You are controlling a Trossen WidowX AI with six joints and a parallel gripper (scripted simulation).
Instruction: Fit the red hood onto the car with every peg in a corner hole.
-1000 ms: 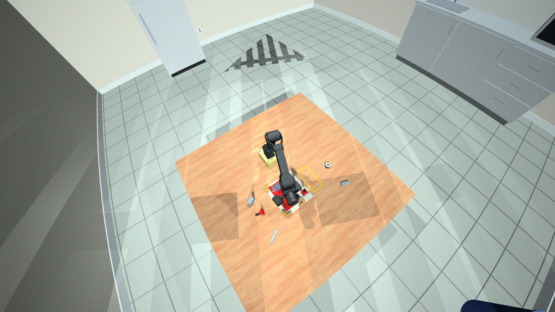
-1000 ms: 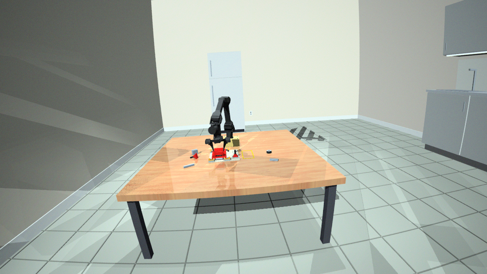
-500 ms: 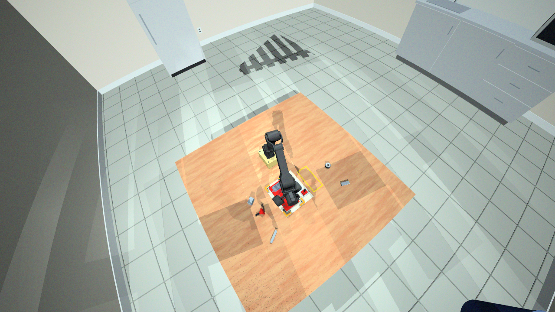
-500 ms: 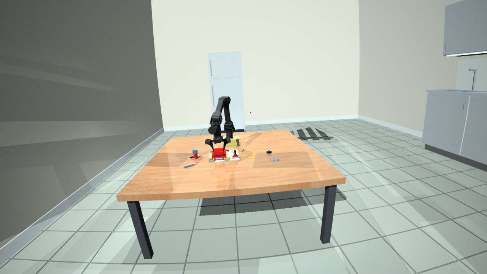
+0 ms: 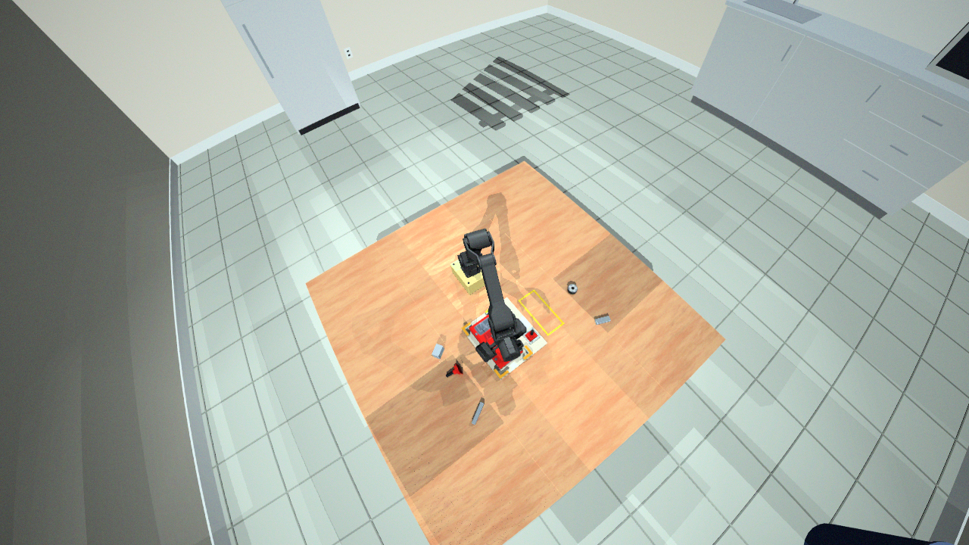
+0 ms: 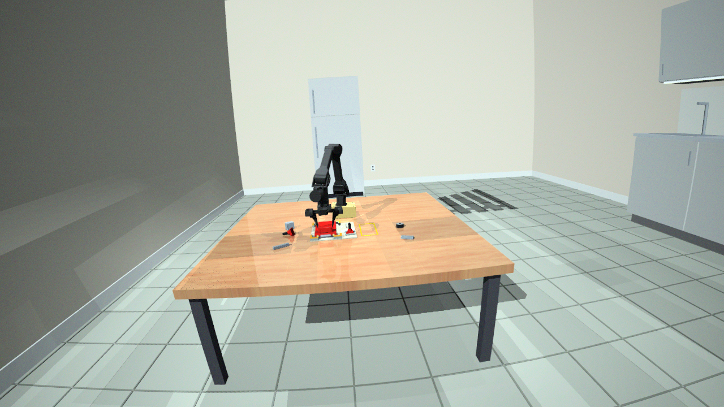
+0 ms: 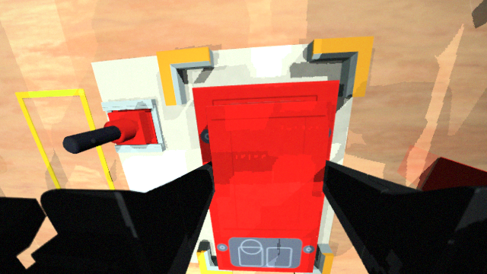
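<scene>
My gripper tip is 1 cm below the hood. Round my gripper tip: jig: 3 cm behind, 2 cm to the left, 3 cm below; grey engine block: 1 cm below.
</scene>
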